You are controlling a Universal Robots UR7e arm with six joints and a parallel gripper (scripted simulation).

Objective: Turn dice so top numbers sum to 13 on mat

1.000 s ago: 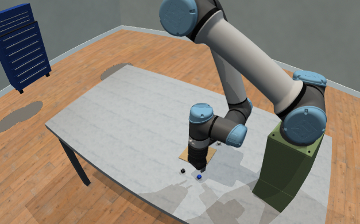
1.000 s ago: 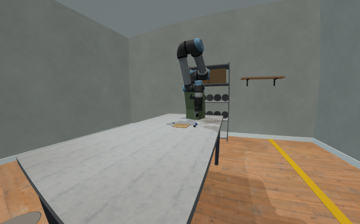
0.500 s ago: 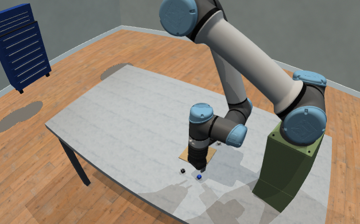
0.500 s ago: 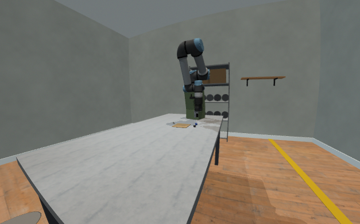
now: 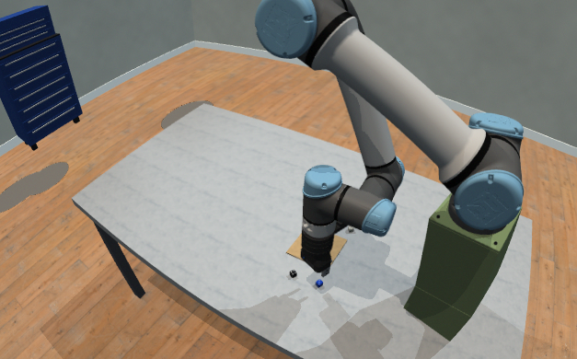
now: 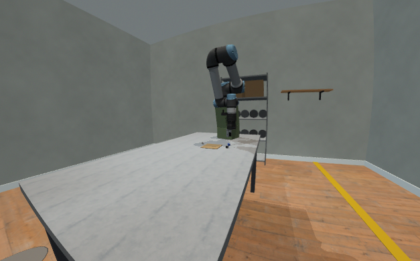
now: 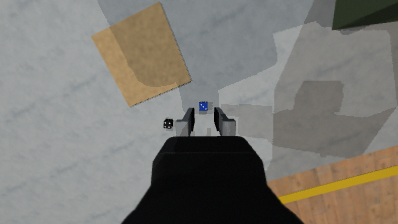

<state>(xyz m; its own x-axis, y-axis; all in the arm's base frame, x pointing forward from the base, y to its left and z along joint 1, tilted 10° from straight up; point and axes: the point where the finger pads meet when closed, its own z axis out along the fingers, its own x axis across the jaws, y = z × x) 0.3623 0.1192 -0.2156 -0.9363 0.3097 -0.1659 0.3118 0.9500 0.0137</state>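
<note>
My hand is 90 mm above the blue die. The rest, counted from my hand: tan mat (120 mm to the right, 90 mm below, 80 mm ahead); then black die (90 mm below, 80 mm ahead, 10 mm to the left); then white die (240 mm to the right, 90 mm below, 20 mm ahead).
</note>
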